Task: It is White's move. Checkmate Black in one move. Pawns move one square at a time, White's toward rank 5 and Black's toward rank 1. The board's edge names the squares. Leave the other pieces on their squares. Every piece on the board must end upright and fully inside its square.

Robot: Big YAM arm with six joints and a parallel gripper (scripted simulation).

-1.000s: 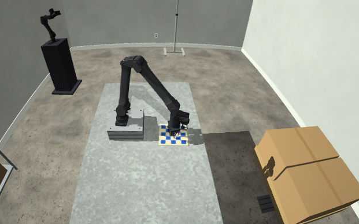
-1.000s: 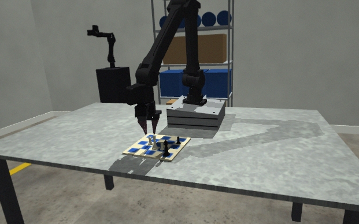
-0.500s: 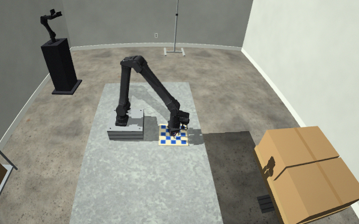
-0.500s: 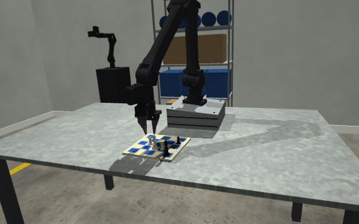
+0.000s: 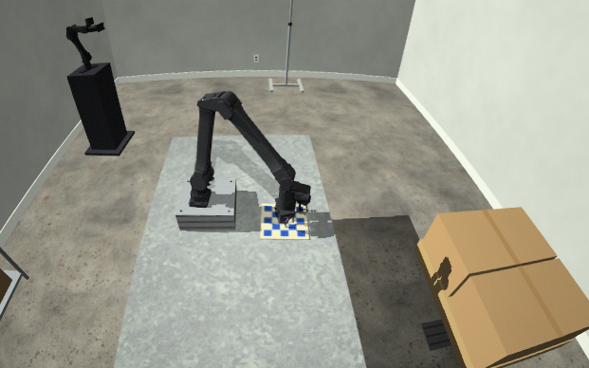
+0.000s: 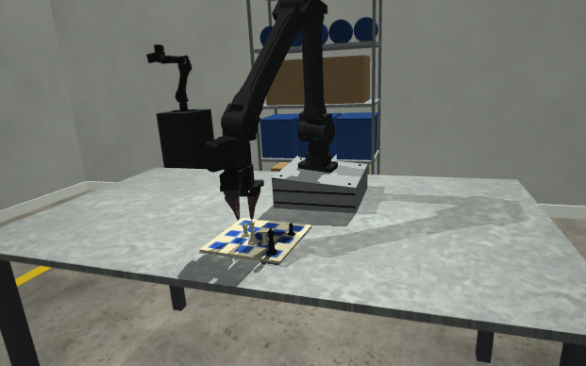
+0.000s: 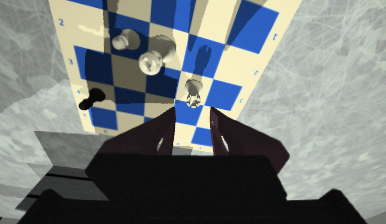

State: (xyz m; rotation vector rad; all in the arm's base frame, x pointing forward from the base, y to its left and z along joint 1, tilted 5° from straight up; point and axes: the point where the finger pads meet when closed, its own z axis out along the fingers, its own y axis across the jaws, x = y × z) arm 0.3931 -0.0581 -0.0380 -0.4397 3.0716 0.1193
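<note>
Right now my hand is 4 cm above the white crowned piece and 1 cm short of it. The rest, counted from my hand: white king: 4 cm to the left, 4 cm ahead, 2 cm below; white pawn: 8 cm to the left, 4 cm below, 4 cm ahead; blue-and-cream chessboard: 5 cm below, 4 cm to the left.
</note>
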